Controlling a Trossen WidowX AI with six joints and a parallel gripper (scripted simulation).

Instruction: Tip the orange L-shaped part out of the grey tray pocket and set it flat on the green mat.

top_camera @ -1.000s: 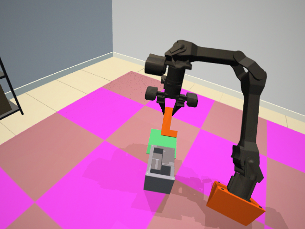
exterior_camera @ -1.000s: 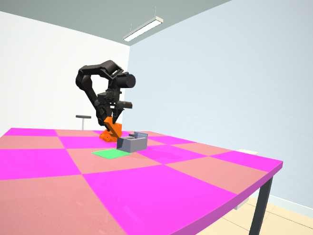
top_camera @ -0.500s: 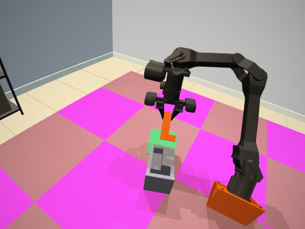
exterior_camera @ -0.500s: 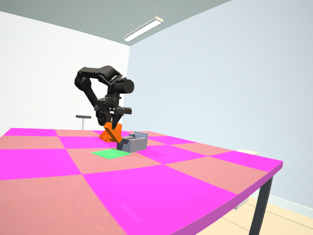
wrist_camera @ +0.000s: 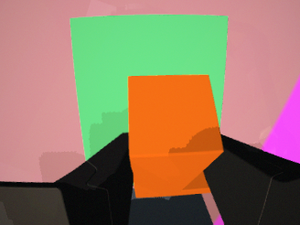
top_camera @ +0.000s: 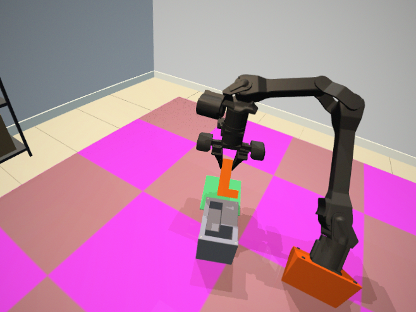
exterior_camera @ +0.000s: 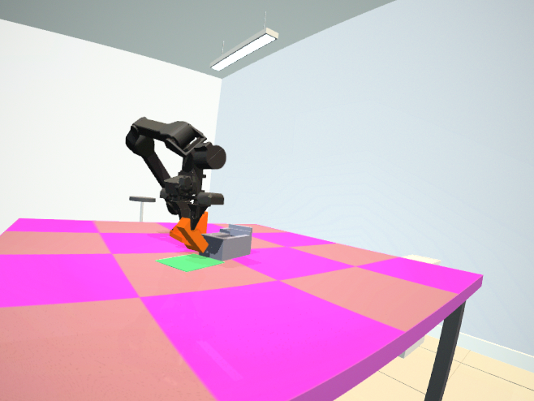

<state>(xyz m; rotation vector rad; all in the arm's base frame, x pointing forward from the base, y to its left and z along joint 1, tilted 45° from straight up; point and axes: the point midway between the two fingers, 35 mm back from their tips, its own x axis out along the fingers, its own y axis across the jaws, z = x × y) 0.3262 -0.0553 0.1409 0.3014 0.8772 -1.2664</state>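
Right now my gripper tip is 30 mm past the orange L-shaped part, 30 mm above it and 20 mm to the right of it. Also, from my gripper tip: green mat: 110 mm below, 20 mm to the left, 10 mm behind.
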